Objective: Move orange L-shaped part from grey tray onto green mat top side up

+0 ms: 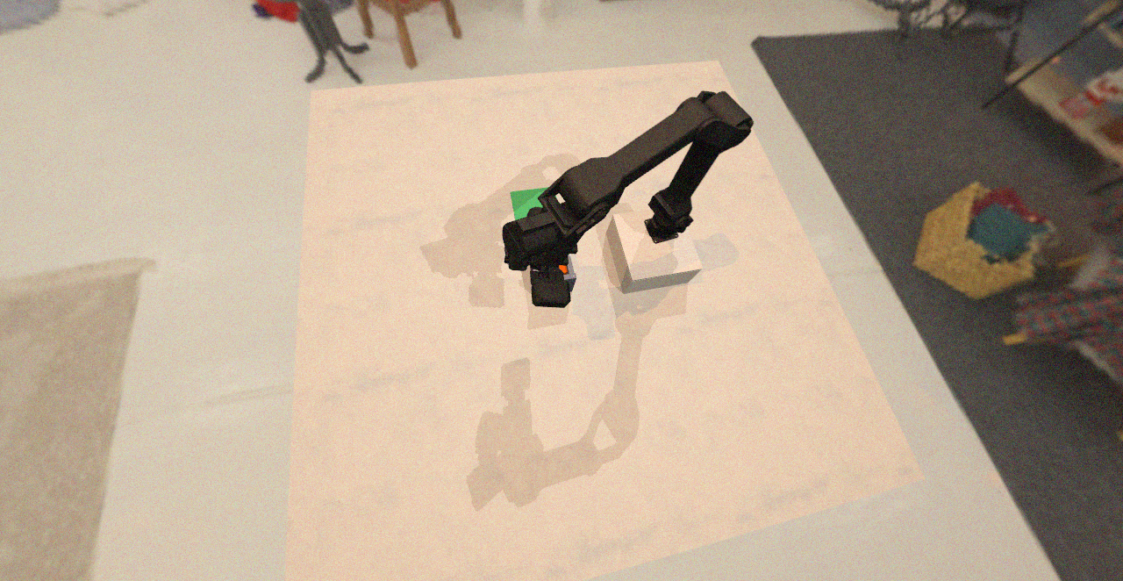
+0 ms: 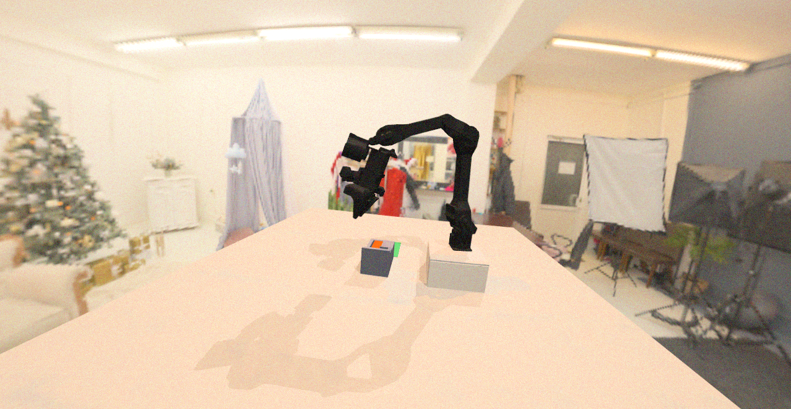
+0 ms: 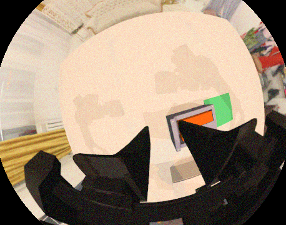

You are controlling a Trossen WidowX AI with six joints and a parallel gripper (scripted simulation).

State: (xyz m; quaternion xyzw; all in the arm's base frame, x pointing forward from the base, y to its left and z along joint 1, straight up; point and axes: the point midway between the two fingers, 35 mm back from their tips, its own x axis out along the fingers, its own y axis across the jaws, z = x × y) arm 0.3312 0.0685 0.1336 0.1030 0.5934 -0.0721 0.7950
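The orange L-shaped part lies 140 mm below my gripper tip, 80 mm to the right of it and 70 mm behind it. Round my gripper tip: green mat (240 mm to the right, 210 mm below, 90 mm behind).
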